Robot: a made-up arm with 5 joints.
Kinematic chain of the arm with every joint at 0, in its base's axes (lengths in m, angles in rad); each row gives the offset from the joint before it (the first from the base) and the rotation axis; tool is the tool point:
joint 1: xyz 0 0 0.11 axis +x
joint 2: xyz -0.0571 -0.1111 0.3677 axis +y
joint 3: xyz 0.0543 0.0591 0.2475 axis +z
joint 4: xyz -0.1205 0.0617 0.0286 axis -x
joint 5: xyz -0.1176 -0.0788 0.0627 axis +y
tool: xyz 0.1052 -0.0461 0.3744
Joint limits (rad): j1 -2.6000..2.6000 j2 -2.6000..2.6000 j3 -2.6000..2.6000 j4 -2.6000..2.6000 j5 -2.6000..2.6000
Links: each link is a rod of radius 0.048 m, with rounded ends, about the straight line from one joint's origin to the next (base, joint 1, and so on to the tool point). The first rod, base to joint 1, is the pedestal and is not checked.
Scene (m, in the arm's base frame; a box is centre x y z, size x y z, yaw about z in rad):
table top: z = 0
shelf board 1: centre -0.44 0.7 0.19 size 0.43 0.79 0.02 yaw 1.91
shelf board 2: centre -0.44 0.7 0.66 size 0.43 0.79 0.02 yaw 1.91
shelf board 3: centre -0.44 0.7 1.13 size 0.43 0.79 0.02 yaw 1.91
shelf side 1: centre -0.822 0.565 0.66 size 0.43 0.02 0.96 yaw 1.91
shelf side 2: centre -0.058 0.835 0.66 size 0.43 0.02 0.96 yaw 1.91
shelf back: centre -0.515 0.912 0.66 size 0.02 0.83 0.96 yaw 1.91
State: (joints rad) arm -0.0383 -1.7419 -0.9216 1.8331 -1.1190
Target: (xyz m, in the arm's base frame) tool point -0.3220 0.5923 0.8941
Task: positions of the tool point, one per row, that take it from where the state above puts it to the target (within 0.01 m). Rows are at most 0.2 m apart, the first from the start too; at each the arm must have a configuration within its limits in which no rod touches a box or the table.
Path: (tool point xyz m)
1: -0.3375 0.5452 0.4787
2: -0.3088 0.4620 0.4783
3: -0.2898 0.3839 0.4559
4: -0.2997 0.3961 0.6151
5: -0.2863 0.3967 0.7635
6: -0.2495 0.3870 0.8941
7: -0.2882 0.4872 0.9060
8: -0.3220 0.5923 0.8941

